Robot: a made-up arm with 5 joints.
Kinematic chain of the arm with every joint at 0, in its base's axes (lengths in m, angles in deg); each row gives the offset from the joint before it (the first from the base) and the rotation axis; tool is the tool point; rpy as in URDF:
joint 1: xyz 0 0 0.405 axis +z
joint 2: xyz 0 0 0 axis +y
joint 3: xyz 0.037 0 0.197 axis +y
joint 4: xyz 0.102 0 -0.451 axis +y
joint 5: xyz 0.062 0 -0.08 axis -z
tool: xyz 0 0 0 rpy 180 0 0
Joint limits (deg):
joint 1: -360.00..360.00
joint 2: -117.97..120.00
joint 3: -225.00..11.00
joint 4: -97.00..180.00
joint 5: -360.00..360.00
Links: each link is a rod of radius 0.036 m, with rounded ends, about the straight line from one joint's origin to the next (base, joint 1, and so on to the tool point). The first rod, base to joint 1, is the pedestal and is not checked.
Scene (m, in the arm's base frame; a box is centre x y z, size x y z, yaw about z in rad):
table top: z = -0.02
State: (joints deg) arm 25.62 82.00 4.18 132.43 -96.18
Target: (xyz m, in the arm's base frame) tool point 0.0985 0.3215 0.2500
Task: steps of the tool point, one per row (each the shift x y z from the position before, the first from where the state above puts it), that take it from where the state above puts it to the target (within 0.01 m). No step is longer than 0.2 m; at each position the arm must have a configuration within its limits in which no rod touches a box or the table.
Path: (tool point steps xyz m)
1: 0.0644 -0.0034 -0.1311
2: 0.0983 0.0536 -0.0919
3: 0.0942 0.1081 -0.0321
4: 0.0567 0.1382 0.0373
5: 0.0027 0.1294 0.1026

